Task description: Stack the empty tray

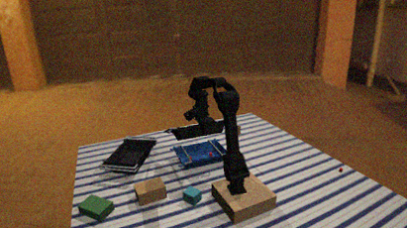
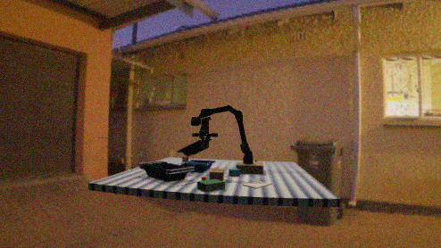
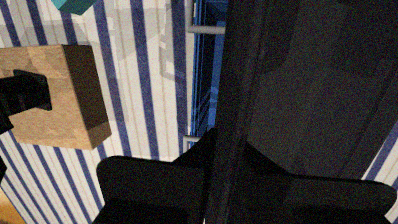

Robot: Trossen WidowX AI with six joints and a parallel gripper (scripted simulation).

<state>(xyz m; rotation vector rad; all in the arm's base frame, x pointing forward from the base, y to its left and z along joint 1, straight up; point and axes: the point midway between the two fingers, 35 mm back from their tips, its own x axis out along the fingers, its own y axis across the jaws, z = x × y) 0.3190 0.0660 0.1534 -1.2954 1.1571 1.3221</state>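
Now: the dark tray 7 cm ahead of my gripper tip and 1 cm to the left of it. From my gripper tip the other things lie so: teal cube: 26 cm behind, 11 cm to the left, 16 cm below; then red block: 40 cm ahead, 2 cm to the left, 17 cm below; then tan block: 20 cm behind, 28 cm to the left, 15 cm below.
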